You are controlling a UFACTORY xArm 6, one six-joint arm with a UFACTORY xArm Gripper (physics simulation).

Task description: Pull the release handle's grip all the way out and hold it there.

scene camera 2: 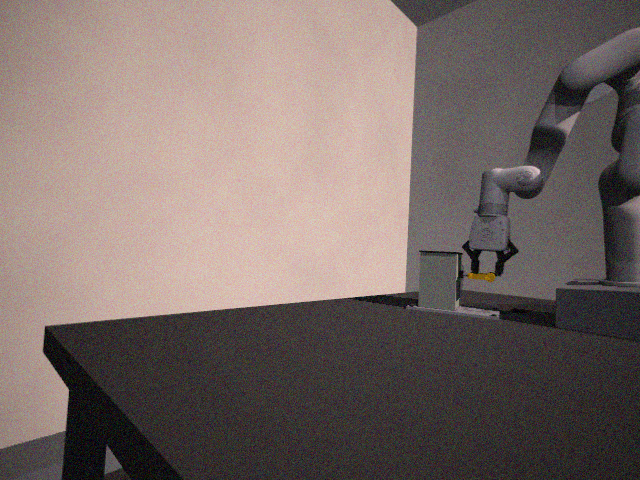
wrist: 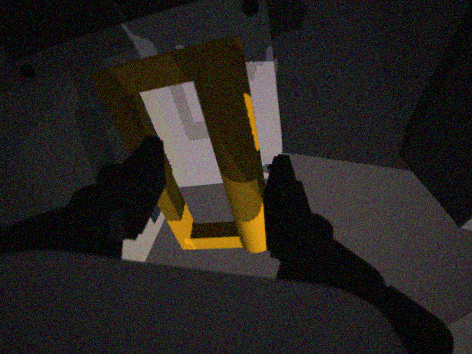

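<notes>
The release handle's yellow grip (scene camera 2: 481, 276) (wrist: 245, 200) is a rectangular frame with a thick round outer bar. It stands out from the side of an upright pale box (scene camera 2: 438, 281), with a short dark gap between grip and box in the scene view. My gripper (scene camera 2: 486, 274) (wrist: 216, 169) points down and is shut on the yellow grip. In the wrist view one dark finger lies against the frame's left bar and the other against the round bar's right side. The finger at left hides part of the left bar, and the contact there is dark.
A flat pale base plate (scene camera 2: 478, 311) (wrist: 200, 165) lies under the box and grip. The dark table top (scene camera 2: 330, 387) reaches toward the scene camera. The grey robot pedestal (scene camera 2: 594, 312) stands at the right. A wall (scene camera 2: 206, 155) rises behind the table.
</notes>
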